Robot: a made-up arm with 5 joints. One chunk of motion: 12 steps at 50 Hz.
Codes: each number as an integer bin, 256 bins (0 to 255) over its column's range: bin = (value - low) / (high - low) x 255, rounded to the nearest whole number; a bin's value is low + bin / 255 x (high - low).
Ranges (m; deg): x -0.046..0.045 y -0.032..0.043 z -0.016..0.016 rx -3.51..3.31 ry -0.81..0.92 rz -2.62..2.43
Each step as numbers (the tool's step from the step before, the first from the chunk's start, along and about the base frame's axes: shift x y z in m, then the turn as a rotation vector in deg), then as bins.
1 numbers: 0.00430 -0.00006 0.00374 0.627 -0.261 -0.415
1 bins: 141 109 157 155 81 111
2 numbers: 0.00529 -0.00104 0.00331 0.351 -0.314 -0.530
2 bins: 144 105 154 144 73 106
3 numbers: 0.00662 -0.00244 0.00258 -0.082 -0.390 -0.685
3 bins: 147 101 148 128 62 98
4 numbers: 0.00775 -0.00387 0.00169 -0.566 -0.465 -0.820
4 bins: 151 96 141 110 51 91
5 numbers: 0.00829 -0.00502 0.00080 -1.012 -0.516 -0.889
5 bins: 152 92 134 93 43 87
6 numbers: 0.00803 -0.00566 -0.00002 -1.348 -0.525 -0.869
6 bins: 151 90 127 81 42 88
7 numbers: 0.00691 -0.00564 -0.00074 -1.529 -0.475 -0.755
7 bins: 148 90 122 74 49 94
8 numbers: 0.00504 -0.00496 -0.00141 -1.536 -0.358 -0.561
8 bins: 143 92 116 74 67 104
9 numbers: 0.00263 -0.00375 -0.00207 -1.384 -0.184 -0.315
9 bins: 136 96 111 79 92 116
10 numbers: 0.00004 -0.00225 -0.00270 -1.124 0.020 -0.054
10 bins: 129 101 106 89 122 130
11 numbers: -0.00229 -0.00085 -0.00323 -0.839 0.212 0.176
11 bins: 122 106 102 100 151 141
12 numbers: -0.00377 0.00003 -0.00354 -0.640 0.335 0.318
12 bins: 118 109 99 107 169 148
